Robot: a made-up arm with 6 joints.
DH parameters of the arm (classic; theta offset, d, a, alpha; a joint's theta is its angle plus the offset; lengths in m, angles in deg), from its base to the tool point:
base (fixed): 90 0.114 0 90
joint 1: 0 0.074 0.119 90
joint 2: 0 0.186 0.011 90
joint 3: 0 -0.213 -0.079 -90
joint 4: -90 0.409 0.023 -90
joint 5: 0 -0.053 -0.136 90
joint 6: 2.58 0 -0.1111 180
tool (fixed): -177.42 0.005 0 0
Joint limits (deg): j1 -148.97..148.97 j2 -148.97..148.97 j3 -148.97..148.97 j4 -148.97..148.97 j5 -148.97..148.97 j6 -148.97..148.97
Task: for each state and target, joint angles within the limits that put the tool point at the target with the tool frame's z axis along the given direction. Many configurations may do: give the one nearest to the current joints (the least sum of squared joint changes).
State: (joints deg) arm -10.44 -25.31 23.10 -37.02 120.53 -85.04
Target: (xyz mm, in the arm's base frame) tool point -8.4 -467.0 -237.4 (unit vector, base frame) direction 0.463 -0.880 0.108
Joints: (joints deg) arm -20.82 27.25 54.09 10.75 124.91 -88.16
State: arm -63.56 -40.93 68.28 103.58 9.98 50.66
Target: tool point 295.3 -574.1 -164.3 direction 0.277 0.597 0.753
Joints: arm -58.71 -40.95 13.45 90.84 39.13 76.17
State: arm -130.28 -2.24 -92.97 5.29 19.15 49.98
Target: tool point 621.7 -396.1 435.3 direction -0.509 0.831 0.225
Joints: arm -148.97 37.87 -77.17 -8.07 6.17 58.43
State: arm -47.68 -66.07 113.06 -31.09 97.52 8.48
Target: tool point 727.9 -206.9 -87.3 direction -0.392 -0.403 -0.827
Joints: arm -65.14 -63.48 82.96 -66.23 58.79 -21.65
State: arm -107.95 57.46 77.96 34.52 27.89 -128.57
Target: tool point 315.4 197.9 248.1 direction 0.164 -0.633 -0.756
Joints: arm -121.90 2.94 116.18 69.86 19.30 -131.61
